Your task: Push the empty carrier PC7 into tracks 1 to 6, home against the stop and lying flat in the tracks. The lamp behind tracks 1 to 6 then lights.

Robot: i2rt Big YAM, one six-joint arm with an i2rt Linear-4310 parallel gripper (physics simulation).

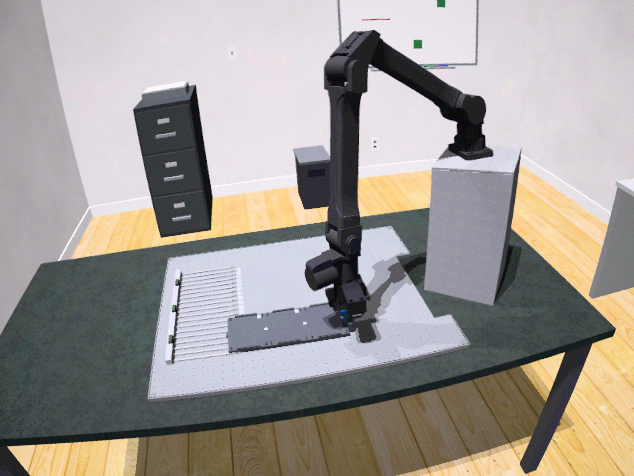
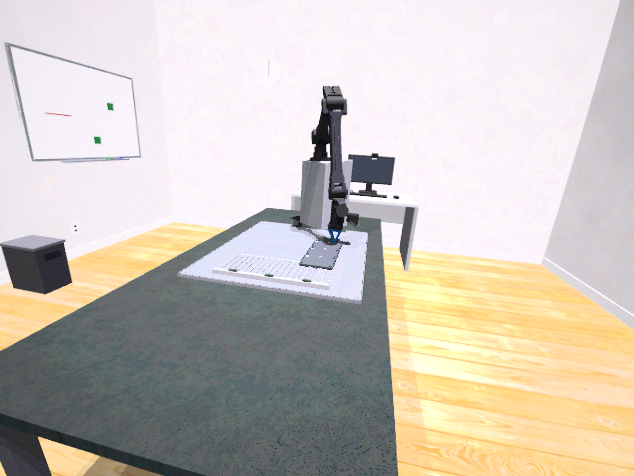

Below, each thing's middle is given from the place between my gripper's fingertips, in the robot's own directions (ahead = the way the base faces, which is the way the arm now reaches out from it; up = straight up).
Right now my hand is 160 mm short of the carrier PC7 (image 1: 283,327) and 30 mm to the left of it.
